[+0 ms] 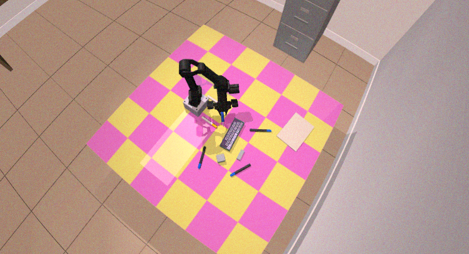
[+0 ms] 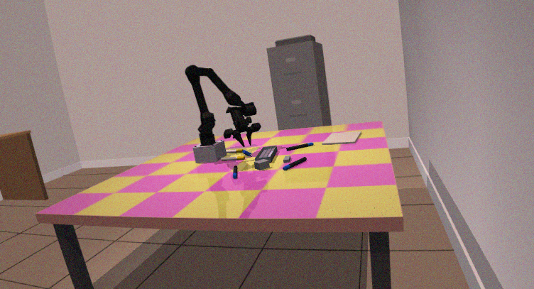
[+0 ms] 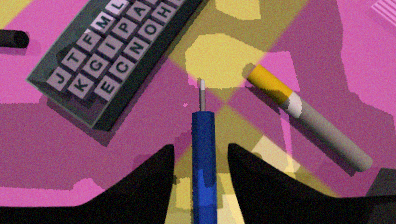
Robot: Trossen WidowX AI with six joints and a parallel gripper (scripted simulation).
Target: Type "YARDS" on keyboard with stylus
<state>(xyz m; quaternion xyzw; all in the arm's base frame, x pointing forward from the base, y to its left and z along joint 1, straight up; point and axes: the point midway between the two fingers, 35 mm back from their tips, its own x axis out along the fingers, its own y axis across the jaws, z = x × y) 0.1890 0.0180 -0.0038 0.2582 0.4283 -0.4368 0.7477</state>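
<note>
The blue stylus lies 4 cm below my gripper tip and 1 cm to the right of it. The rest, counted from my gripper tip: beige pad 48 cm ahead, 11 cm to the left, 4 cm below.
</note>
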